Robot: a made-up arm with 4 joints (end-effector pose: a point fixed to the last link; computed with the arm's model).
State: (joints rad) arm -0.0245 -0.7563 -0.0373 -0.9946
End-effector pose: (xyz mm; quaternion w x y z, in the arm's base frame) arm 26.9 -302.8 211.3 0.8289 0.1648 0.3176 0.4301
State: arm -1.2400 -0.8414 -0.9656 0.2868
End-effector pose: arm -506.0 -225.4 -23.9 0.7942 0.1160 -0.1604 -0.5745
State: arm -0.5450 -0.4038 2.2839 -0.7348
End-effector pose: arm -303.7 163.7 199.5 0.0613 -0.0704 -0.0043 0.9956
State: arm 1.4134 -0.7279 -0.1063 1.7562
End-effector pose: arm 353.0 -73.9 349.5 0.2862 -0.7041 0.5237 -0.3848
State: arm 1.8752 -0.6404 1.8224 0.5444
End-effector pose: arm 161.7 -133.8 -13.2 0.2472 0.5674 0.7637 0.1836
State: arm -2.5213 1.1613 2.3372 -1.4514
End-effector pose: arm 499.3 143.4 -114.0 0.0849 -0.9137 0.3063 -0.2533
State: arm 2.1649 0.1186 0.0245 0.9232
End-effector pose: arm 451.4 -262.6 335.5 0.4690 -0.3709 0.7690 -0.2262
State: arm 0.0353 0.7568 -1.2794 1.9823
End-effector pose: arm -431.9 21.5 162.9 0.0562 -0.3523 -0.0212 0.9339
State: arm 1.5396 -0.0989 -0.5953 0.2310
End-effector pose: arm 268.5 -303.4 523.1 0.6253 -0.2933 0.6692 -0.2741
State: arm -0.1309 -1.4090 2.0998 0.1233
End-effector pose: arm 76.0 15.2 72.4 0.4416 0.4981 0.3281 0.6703
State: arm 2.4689 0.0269 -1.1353 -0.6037
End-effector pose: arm 533.8 -352.4 167.6 0.3307 -0.2468 0.9064 -0.0900
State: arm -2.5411 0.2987 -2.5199 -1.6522
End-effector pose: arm 462.7 -228.5 -405.6 0.1364 0.4156 -0.8970 -0.0632
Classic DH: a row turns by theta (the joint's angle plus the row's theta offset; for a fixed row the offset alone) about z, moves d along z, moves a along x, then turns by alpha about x. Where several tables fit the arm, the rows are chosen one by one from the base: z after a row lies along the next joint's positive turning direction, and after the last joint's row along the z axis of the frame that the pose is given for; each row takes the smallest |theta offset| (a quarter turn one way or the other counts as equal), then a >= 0, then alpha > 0; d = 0 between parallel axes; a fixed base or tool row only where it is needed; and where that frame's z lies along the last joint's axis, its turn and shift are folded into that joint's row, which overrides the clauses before.
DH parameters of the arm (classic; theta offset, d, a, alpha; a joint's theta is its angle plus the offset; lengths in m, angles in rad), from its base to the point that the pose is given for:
base (fixed): 0 0.055 0 -1.5708
joint 1: 0.0591 0 -0.1693 3.1416
joint 2: 0.0591 0.114 -0.168 -1.5708
joint 3: -0.6107 0 0.0732 3.1416
joint 4: 1.0973 0 0.212 3.1416
tool (fixed): 1.708 0.243 0 0

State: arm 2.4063 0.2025 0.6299 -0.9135
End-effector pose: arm 260.3 -147.3 -75.0 0.3239 0.6221 0.6394 0.3151
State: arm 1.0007 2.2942 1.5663 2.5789
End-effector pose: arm -403.9 -140.9 -37.9 0.6979 0.2922 -0.5270 -0.3870
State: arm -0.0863 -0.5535 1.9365 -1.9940
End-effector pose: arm -308.7 125.6 392.9 0.3739 -0.2137 0.0890 -0.8981
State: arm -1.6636 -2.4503 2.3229 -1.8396
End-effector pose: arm -63.9 92.9 299.7 0.4513 -0.3344 0.1873 -0.8059
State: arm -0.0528 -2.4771 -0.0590 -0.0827
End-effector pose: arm 91.9 -370.1 -38.6 0.3510 0.0111 0.9363 0.0042
